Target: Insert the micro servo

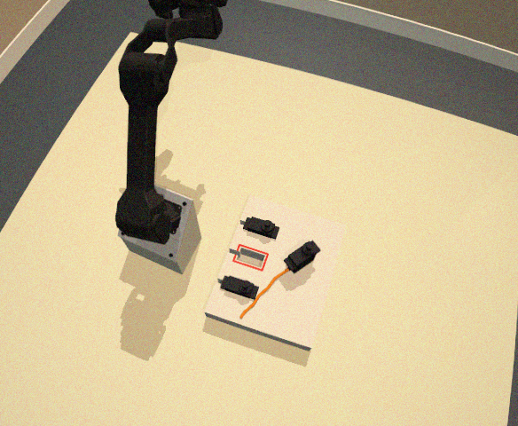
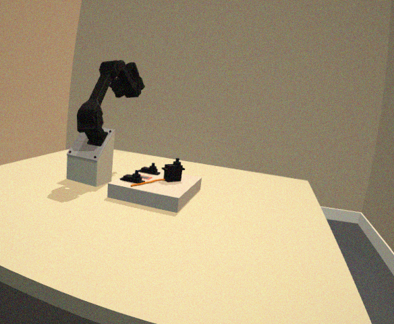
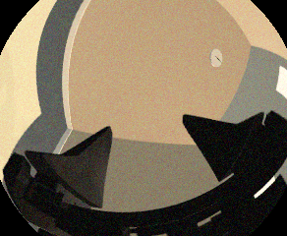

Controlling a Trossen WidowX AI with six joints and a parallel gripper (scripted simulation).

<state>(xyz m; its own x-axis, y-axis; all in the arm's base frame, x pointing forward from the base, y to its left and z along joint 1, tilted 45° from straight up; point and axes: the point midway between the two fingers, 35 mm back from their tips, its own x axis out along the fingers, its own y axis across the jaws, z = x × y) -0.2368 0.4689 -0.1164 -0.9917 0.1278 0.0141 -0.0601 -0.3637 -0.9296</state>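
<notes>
The white deck block is 56 cm ahead of my gripper tip, 38 cm to the right of it and 39 cm below it.
</notes>
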